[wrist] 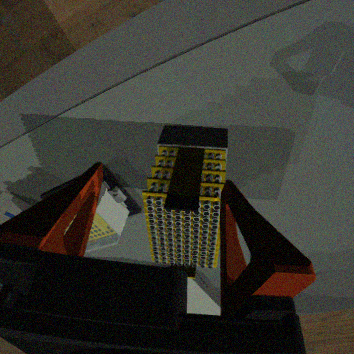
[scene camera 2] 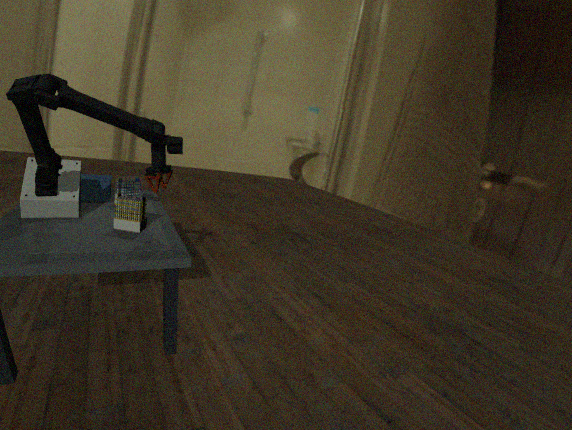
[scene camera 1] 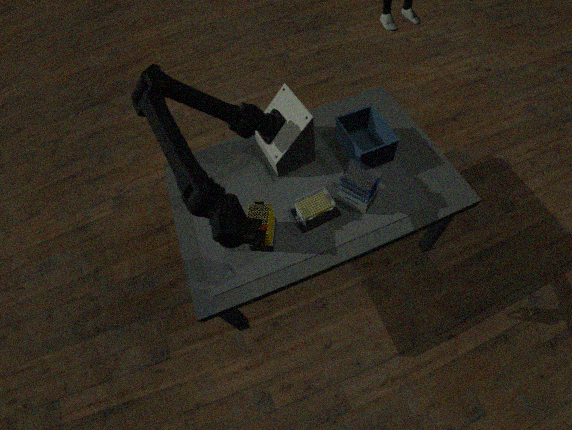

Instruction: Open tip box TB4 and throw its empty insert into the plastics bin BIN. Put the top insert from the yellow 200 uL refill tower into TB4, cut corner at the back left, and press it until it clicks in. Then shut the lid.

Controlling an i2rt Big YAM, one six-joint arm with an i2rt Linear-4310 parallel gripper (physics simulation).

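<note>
The yellow refill tower (scene camera 1: 261, 212) (scene camera 2: 128, 209) (wrist: 182, 230) stands on the table, with stacked yellow layers and a dark strip down one side. My gripper (scene camera 1: 262, 231) (scene camera 2: 159, 183) (wrist: 163, 177) is open and empty, pointing down over the tower. In the wrist view the right finger is close to the tower's right side and the left finger stands well off its left side. A tip box (scene camera 1: 315, 206) (wrist: 102, 227) with a yellow perforated top sits beside the tower; its label and lid state cannot be read. The blue bin (scene camera 1: 367, 135) (scene camera 2: 96, 188) stands farther back.
A blue-layered stack (scene camera 1: 357, 189) stands between the tip box and the bin. The white arm base (scene camera 1: 292, 106) (scene camera 2: 50, 206) stands at the back of the table (scene camera 1: 220, 270) (scene camera 2: 65, 245). A person's feet (scene camera 1: 398, 19) show on the floor beyond the table.
</note>
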